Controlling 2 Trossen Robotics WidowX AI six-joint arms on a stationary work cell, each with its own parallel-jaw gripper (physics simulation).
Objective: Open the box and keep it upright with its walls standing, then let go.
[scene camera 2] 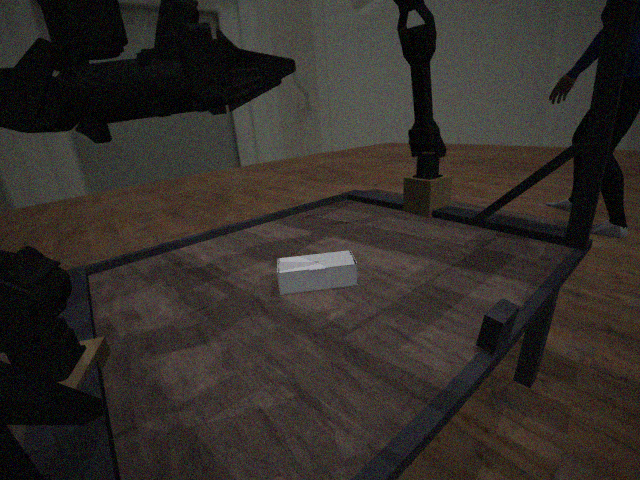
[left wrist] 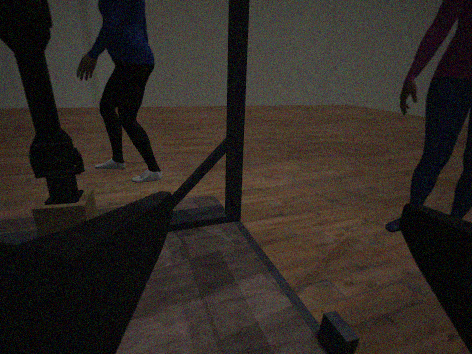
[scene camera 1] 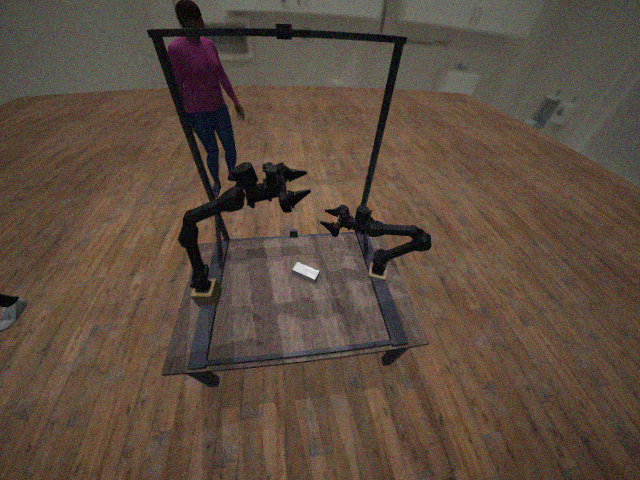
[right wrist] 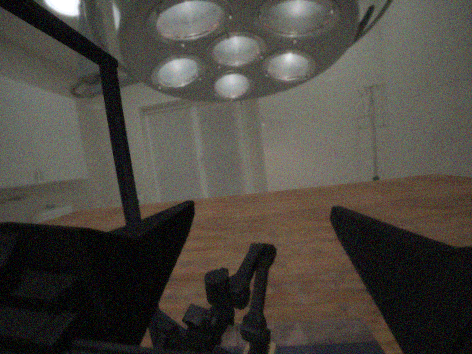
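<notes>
A small white oblong box rests upright near the middle of the table. Its top looks covered by nearly flat flaps with a diagonal line across them; whether an edge is slightly raised is too small to tell. My left gripper is open and empty, raised well above the table and apart from the box. My right gripper is open and empty, high above the table and away from the box. The box does not show in either wrist view.
A dark block stands at the table's edge. A black overhead frame spans the cell, with an upright beside the table. A person in a pink top stands behind the frame.
</notes>
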